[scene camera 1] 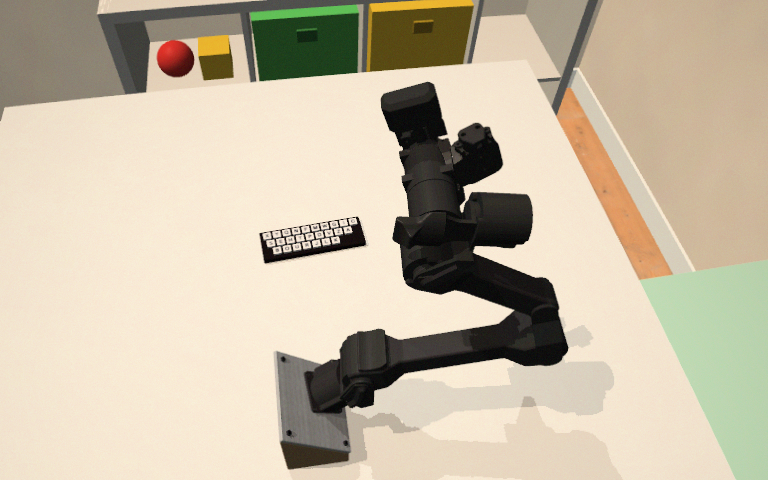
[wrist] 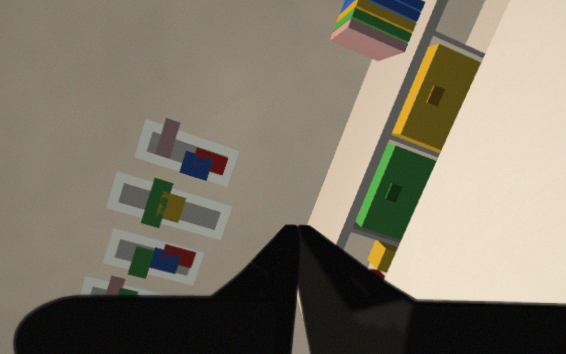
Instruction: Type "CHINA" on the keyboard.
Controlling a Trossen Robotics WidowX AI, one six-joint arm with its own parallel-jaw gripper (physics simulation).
gripper: scene camera 1; wrist
same spot on gripper: (wrist: 340,298) = (scene camera 1: 437,137)
